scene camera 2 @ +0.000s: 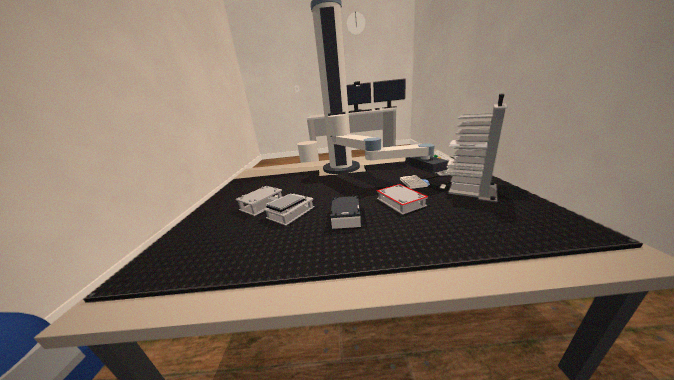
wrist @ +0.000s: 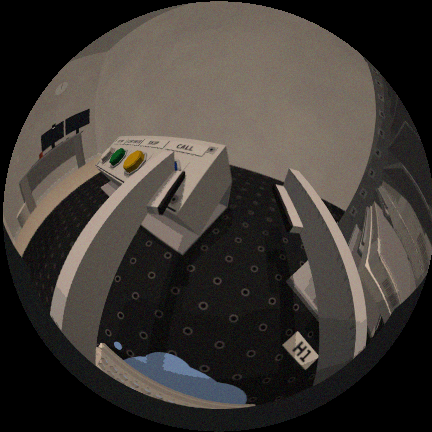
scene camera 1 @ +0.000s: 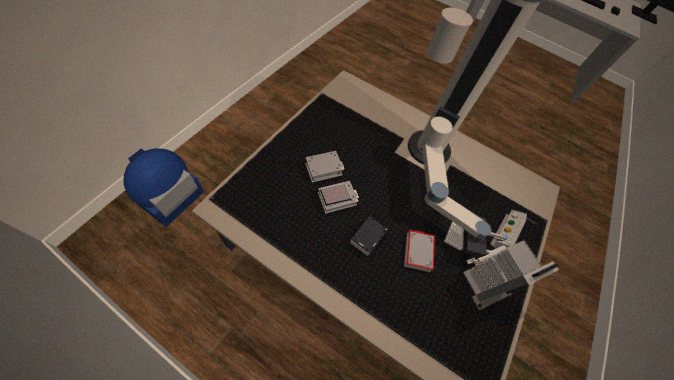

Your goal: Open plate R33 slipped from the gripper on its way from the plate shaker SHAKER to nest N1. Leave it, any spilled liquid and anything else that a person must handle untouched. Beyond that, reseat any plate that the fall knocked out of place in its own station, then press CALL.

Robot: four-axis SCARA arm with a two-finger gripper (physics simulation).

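Where they show: gripper, fingertip midpoint: [wrist: 230, 168]; arm's base, origin of the base link: [scene camera 2: 341, 167].
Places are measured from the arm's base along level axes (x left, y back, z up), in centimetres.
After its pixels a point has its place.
My gripper [scene camera 1: 500, 237] @[x 53.4, y -38.1, z 8.5 cm] [wrist: 230, 168] @[x 53.4, y -38.1, z 8.5 cm] is shut to its narrow stance, nothing between the fingers. Its left fingertip is over the CALL end of the button panel [scene camera 1: 517, 220] @[x 55.0, y -20.4, z 8.4 cm] [wrist: 205, 187] @[x 52.9, y -36.4, z 6.6 cm], hiding most of the blue CALL button [wrist: 176, 165] @[x 52.6, y -33.7, z 8.0 cm]. Open plate R33 [scene camera 1: 454, 236] @[x 32.6, y -43.7, z 2.6 cm] [scene camera 2: 413, 181] @[x 33.2, y -42.9, z 2.5 cm] [wrist: 150, 385] lies on the mat beside a blue spill [scene camera 2: 425, 183] [wrist: 185, 375]. A plate with a pinkish top [scene camera 1: 336, 194] @[x -24.3, y -61.3, z 7.6 cm] [scene camera 2: 286, 202] @[x -24.0, y -63.2, z 7.7 cm] sits on a white station and looks level. In the rack [scene camera 1: 525, 257] @[x 52.1, y -54.1, z 31.6 cm] [scene camera 2: 492, 150] @[x 53.0, y -64.2, z 20.3 cm], one tier [scene camera 2: 467, 144] @[x 48.2, y -57.1, z 21.6 cm] juts out past the others. Which station is SHAKER or N1 is unreadable.
A red-rimmed station [scene camera 1: 421, 250] @[x 21.8, y -61.0, z 5.3 cm] [scene camera 2: 402, 194] @[x 21.8, y -61.6, z 5.3 cm], a dark-topped station [scene camera 1: 369, 235] @[x -1.1, y -69.4, z 6.7 cm] [scene camera 2: 346, 205] @[x -1.0, y -69.0, z 6.8 cm] and a white station [scene camera 1: 325, 166] @[x -37.6, y -50.9, z 6.9 cm] [scene camera 2: 260, 197] @[x -37.4, y -53.6, z 6.9 cm] stand on the black mat [scene camera 1: 280, 175] @[x -54.3, y -65.8, z 1.3 cm] [scene camera 2: 240, 255] @[x -35.4, y -84.5, z 1.3 cm]. An H1 label [wrist: 301, 350] @[x 44.5, y -49.4, z 1.5 cm] lies near the rack. The panel also has green [wrist: 117, 157] @[x 52.3, y -24.0, z 7.9 cm] and yellow [wrist: 134, 161] @[x 51.8, y -28.9, z 8.1 cm] buttons.
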